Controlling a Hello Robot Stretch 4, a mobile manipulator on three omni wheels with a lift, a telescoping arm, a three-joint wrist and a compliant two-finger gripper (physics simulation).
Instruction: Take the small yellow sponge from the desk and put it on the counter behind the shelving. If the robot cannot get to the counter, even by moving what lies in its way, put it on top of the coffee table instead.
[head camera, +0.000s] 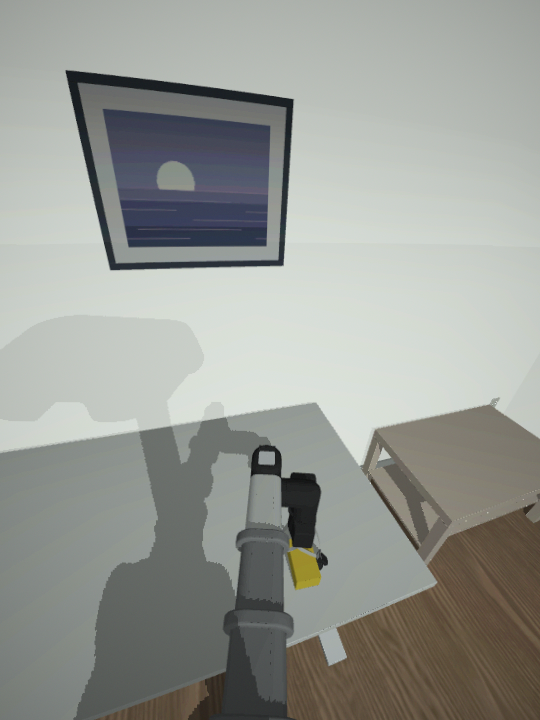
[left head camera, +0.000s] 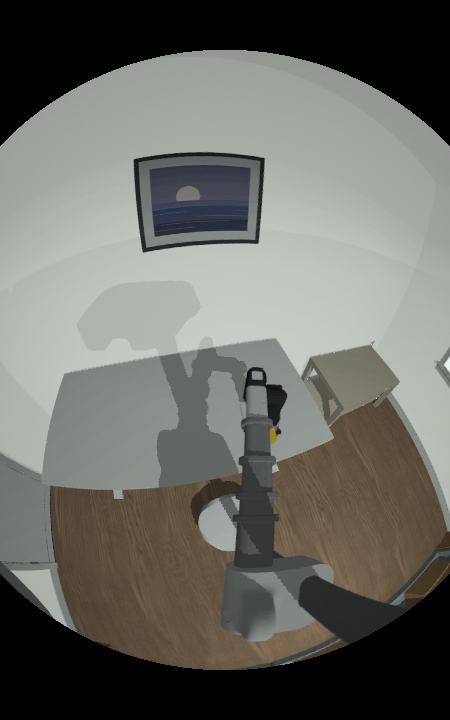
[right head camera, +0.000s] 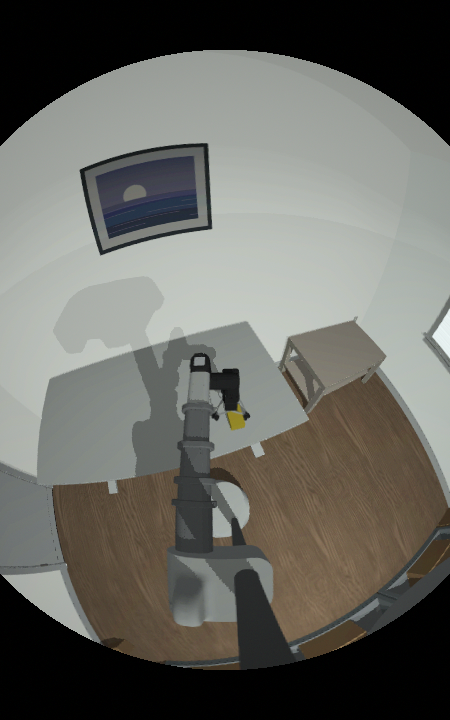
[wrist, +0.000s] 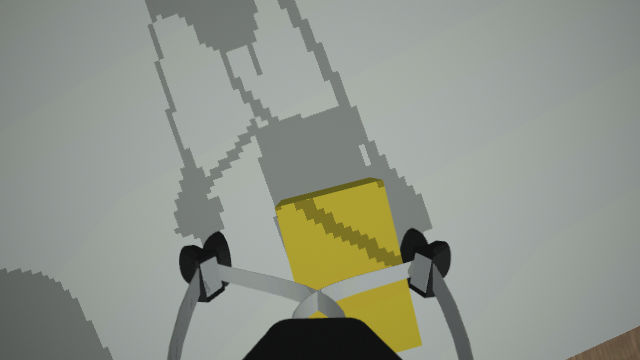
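Seen in the pictures: gripper, fingertip midpoint: (head camera: 294, 562) (right head camera: 230, 417) (wrist: 316, 252); robot's base at its link origin: (left head camera: 229, 521) (right head camera: 219, 507).
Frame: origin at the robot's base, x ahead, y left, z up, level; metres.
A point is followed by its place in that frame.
The small yellow sponge (head camera: 305, 572) @(x 0.408, y -0.111, z 0.737 m) (left head camera: 273, 436) @(x 0.411, y -0.134, z 0.737 m) (right head camera: 236, 421) @(x 0.409, y -0.114, z 0.737 m) (wrist: 345, 225) @(x 0.472, y -0.106, z 0.737 m) lies on the grey desk (head camera: 372, 558) @(x 0.465, y -0.305, z 0.692 m) (left head camera: 106, 424) @(x 0.387, y 0.674, z 0.692 m) (right head camera: 84, 424) @(x 0.367, y 0.692, z 0.693 m) (wrist: 520, 150) @(x 0.512, y -0.237, z 0.692 m), near its front right part. My gripper (head camera: 302, 559) @(x 0.447, y -0.090, z 0.692 m) (right head camera: 231, 416) @(x 0.447, y -0.090, z 0.692 m) (wrist: 316, 252) @(x 0.447, y -0.090, z 0.692 m) is open and points down over the sponge. In the wrist view the sponge shows between the two fingertips, closer to the right one, and is turned slightly against them. Neither fingertip visibly grips it. The left fingertip is hidden behind the arm in the head view. The counter behind the shelving does not show.
A low beige table (head camera: 476, 459) @(x 1.064, y -1.084, z 0.422 m) (left head camera: 355, 374) @(x 1.075, y -1.034, z 0.422 m) (right head camera: 336, 353) @(x 1.052, y -1.013, z 0.423 m) stands right of the desk; I cannot tell if it is the coffee table. A round white object (left head camera: 214, 523) @(x -0.011, y 0.099, z 0.187 m) (right head camera: 233, 509) @(x -0.003, y -0.099, z 0.187 m) stands before the desk. Grey-framed brown pieces show at the lower right edge. A picture (head camera: 197, 180) @(x 1.001, y 0.231, z 1.567 m) hangs above the desk.
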